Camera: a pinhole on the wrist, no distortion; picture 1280 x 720 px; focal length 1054.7 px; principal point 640.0 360.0 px. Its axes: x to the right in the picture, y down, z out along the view. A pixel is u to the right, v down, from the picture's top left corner.
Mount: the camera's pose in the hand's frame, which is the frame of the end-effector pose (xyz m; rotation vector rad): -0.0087 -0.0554 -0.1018 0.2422 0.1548 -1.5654
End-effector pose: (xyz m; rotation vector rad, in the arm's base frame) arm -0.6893 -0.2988 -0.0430 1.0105 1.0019 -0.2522
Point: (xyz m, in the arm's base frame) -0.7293 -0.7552 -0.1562
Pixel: 1006 335
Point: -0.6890 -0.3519 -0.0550
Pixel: 206 460
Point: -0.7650 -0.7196 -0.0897
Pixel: 979 175
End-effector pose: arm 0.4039 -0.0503 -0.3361 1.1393 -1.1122 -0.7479
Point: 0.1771 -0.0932 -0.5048
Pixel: 694 196
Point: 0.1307 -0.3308 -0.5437
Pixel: 835 677
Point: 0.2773 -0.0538 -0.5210
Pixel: 879 63
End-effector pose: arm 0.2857 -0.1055 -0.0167 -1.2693 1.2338 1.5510
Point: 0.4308 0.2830 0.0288
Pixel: 745 259
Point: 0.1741 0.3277 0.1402
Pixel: 179 160
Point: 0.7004 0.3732 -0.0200
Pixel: 1231 265
